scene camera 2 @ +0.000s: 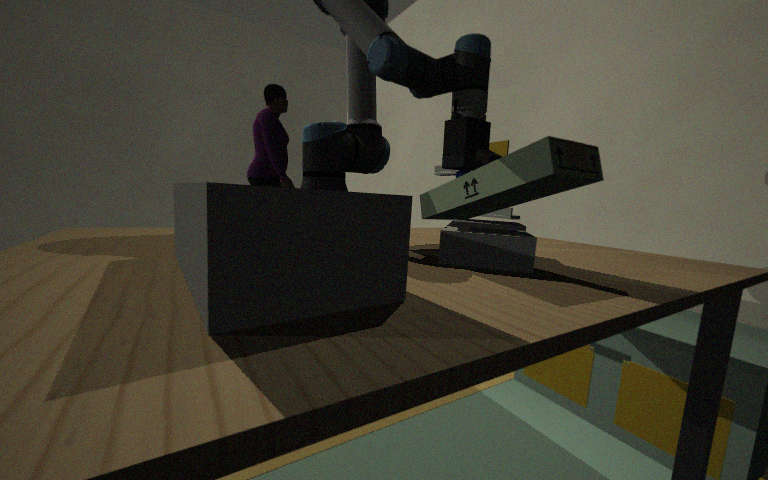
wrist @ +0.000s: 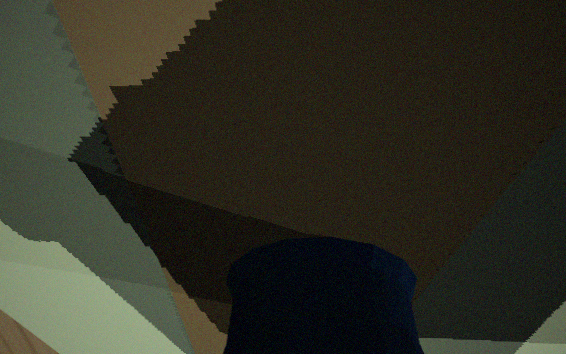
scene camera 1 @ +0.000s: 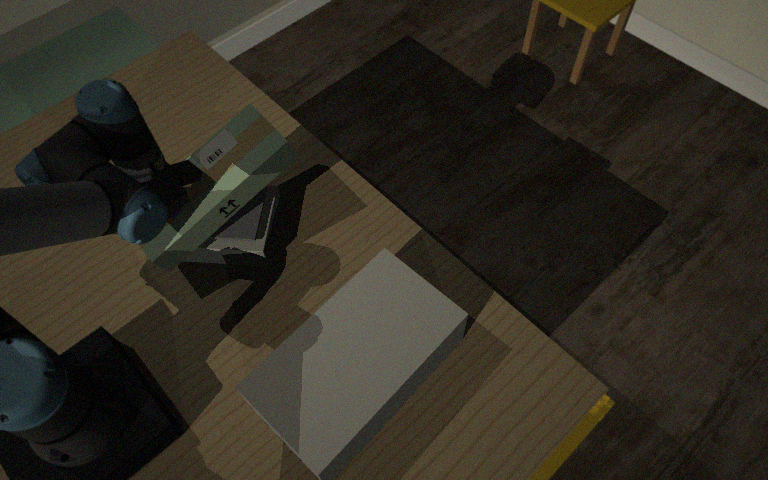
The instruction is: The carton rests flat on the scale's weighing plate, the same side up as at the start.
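Pixels of known places: hand, its tool point: [wrist: 309, 266]; arm's base, origin of its link: [scene camera 1: 80, 418].
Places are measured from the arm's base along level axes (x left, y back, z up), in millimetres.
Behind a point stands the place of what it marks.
The carton [scene camera 1: 218, 212] @(x 100, y -404, z 72 mm) [scene camera 2: 492, 183] @(x 88, y -478, z 75 mm) [wrist: 350, 130] has pale green sides with up arrows and a brown and green top with a barcode label. It hangs tilted from my suction cup [scene camera 2: 463, 173] [wrist: 322, 300], its arrows pointing up, with one end clearly higher in the scene camera 2 view. The cup is on the carton's top face and holds it. The scale [scene camera 2: 487, 250] @(x 73, y -492, z -43 mm) stands on the table below, its weighing plate [scene camera 1: 240, 244] [scene camera 2: 501, 213] partly hidden by the carton. Whether the carton's low edge touches the plate, I cannot tell.
A large grey box [scene camera 1: 362, 339] @(x -273, y -405, z 43 mm) [scene camera 2: 305, 257] @(x -301, y -563, z -19 mm) stands on the wooden table [scene camera 1: 509, 362] @(x -472, y -583, z -75 mm) [scene camera 2: 141, 373] @(x -421, y -601, z -76 mm) near the scale. The arm's base [scene camera 1: 33, 390] @(x -48, y -17, z 220 mm) is at the lower left of the scene camera 1 view. A person in purple [scene camera 2: 268, 141] stands behind the table.
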